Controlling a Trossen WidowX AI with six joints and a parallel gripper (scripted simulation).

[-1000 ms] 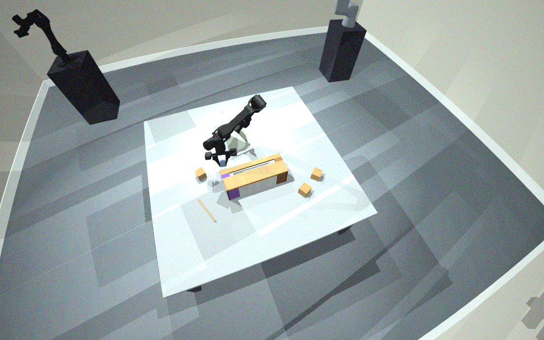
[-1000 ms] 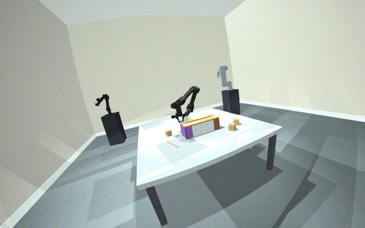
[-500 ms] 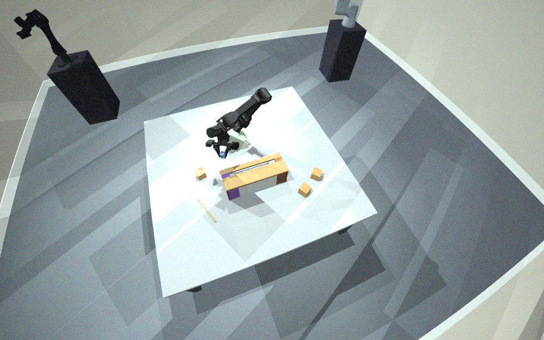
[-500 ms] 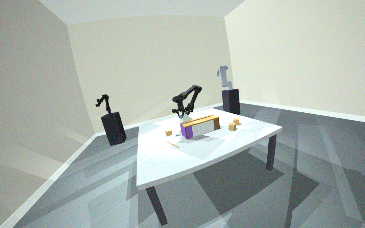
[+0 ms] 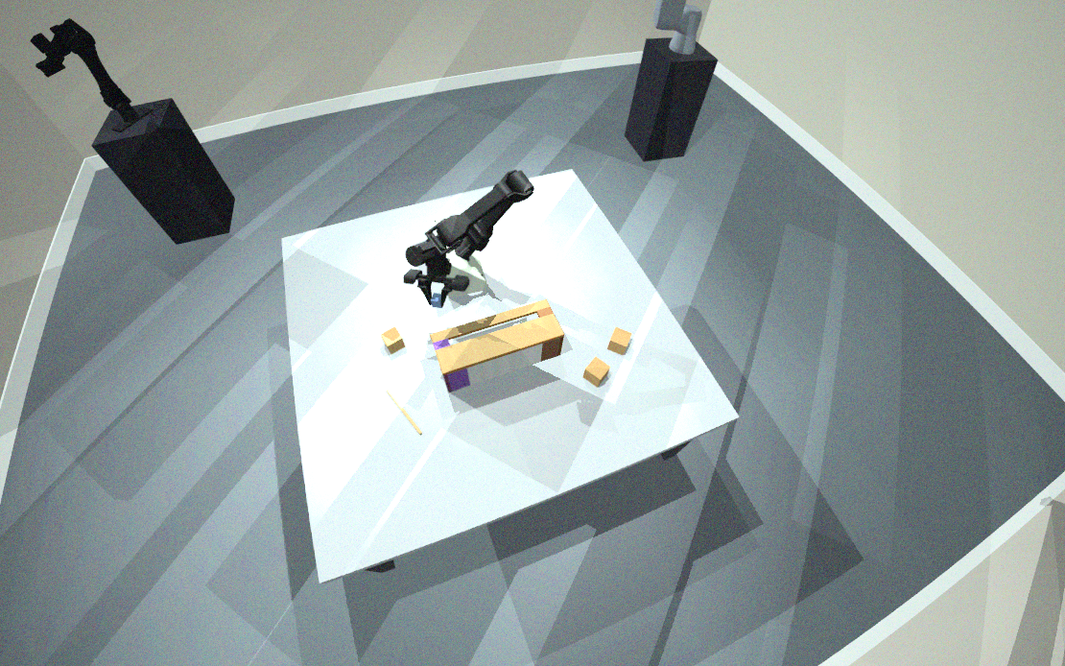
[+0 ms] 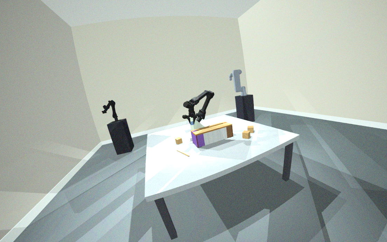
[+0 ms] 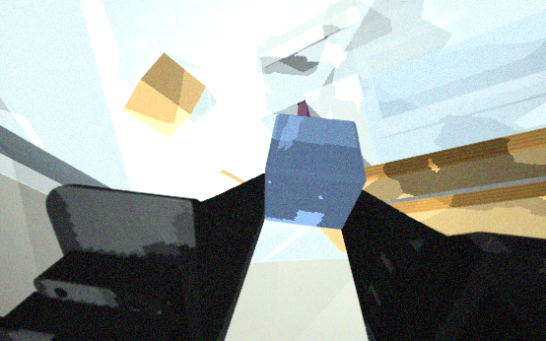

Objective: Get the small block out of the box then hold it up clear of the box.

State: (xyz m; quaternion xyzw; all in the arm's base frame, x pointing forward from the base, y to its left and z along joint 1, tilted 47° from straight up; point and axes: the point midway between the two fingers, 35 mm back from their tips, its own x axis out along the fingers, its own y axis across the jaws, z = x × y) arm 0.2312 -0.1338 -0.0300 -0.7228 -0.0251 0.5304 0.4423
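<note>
My gripper tip is now 2 cm past the light-blue block and 1 cm to the right of it. Round my gripper tip: thin tan stick 24 cm ahead, 17 cm to the right, 17 cm below; then tan cube 17 cm to the right, 14 cm below, 1 cm behind.
</note>
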